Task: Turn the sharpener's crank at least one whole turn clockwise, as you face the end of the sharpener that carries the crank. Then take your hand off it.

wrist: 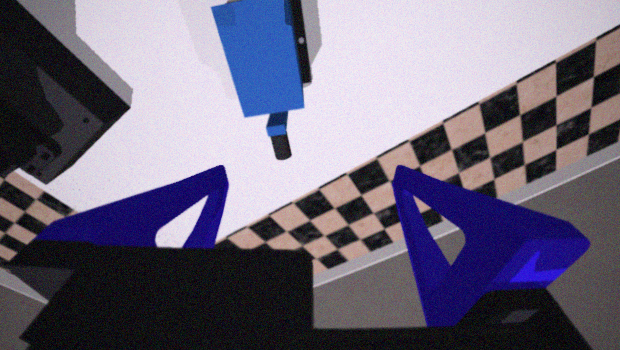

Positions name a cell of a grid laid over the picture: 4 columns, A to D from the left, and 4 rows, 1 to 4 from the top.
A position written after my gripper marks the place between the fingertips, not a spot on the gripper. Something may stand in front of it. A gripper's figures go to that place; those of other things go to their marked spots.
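I see a crank (B2) that is 0.28 m from the lens, while my own gripper (C2) is 0.13 m from the lens.
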